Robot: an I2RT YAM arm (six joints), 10 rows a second.
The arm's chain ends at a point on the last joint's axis. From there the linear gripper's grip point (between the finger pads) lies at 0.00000 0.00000 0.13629 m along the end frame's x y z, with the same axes.
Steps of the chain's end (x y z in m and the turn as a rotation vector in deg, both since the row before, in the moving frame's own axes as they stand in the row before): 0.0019 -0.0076 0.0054 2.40 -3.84 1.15; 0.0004 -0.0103 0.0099 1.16 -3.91 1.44; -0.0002 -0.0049 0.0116 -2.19 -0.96 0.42; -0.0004 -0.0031 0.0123 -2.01 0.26 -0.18; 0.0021 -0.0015 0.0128 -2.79 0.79 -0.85; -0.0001 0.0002 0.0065 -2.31 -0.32 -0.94; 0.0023 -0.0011 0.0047 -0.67 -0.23 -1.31
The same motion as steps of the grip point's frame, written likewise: -0.0072 -0.0134 0.0050 2.40 -3.84 1.15; -0.0089 -0.0132 0.0096 1.16 -3.91 1.44; -0.0025 0.0003 0.0115 -2.19 -0.96 0.42; 0.0002 0.0017 0.0122 -2.01 0.26 -0.18; 0.0040 0.0051 0.0126 -2.79 0.79 -0.85; -0.0008 0.0057 0.0064 -2.31 -0.32 -0.94; 0.0018 0.0005 0.0047 -0.67 -0.23 -1.31
